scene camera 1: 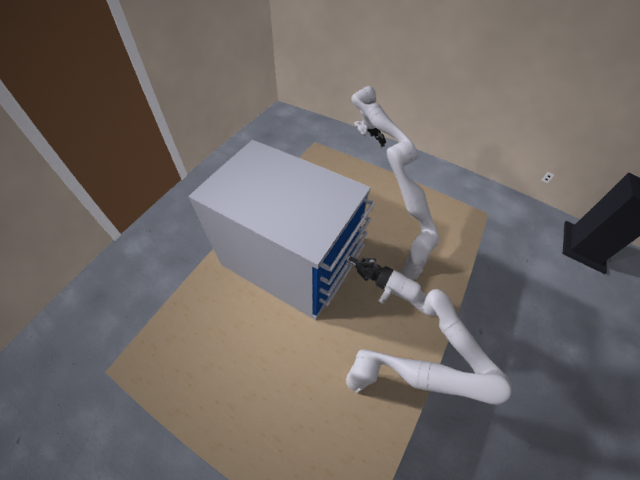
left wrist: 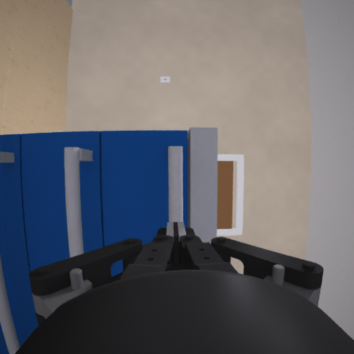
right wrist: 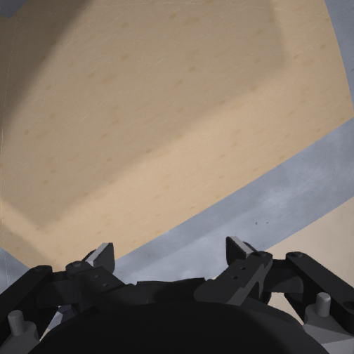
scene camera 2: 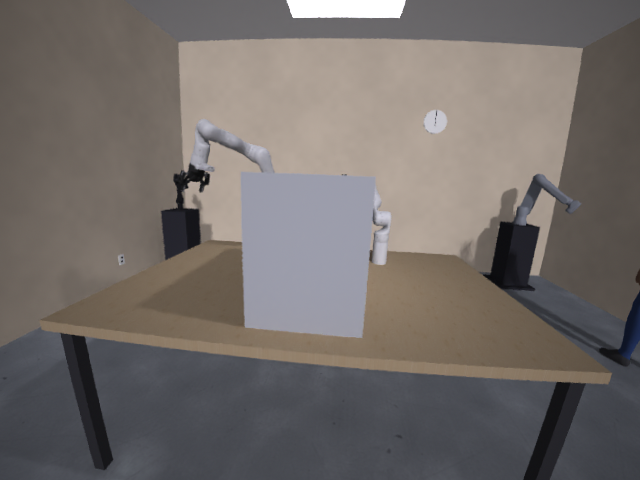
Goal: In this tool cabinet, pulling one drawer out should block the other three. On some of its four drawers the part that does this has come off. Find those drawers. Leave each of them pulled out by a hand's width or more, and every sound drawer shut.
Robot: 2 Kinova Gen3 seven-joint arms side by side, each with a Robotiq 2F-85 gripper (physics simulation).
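The grey tool cabinet (scene camera 1: 281, 193) (scene camera 2: 305, 253) (left wrist: 203, 175) has blue drawer fronts; all the fronts I can see look flush. In the left wrist view the top drawer (left wrist: 135, 185) and its bar handle (left wrist: 175, 185) are nearest the cabinet's grey top edge, and the second drawer's handle (left wrist: 73, 200) is further left. My left gripper (scene camera 1: 352, 260) (left wrist: 175, 233) is shut with its fingertips together, in front of the top handle, with no handle seen between them. My right gripper (scene camera 1: 382, 141) (right wrist: 170, 252) is open and empty, raised beyond the cabinet's upper side. Scene camera 2 shows the cabinet's back.
The cabinet stands on the wooden table (scene camera 1: 268, 387) (scene camera 2: 439, 310). The left arm reaches in from the lower right in scene camera 1. The right arm rises beside the cabinet's front right corner. Black pedestals (scene camera 1: 602, 227) (scene camera 2: 516, 253) stand off the table.
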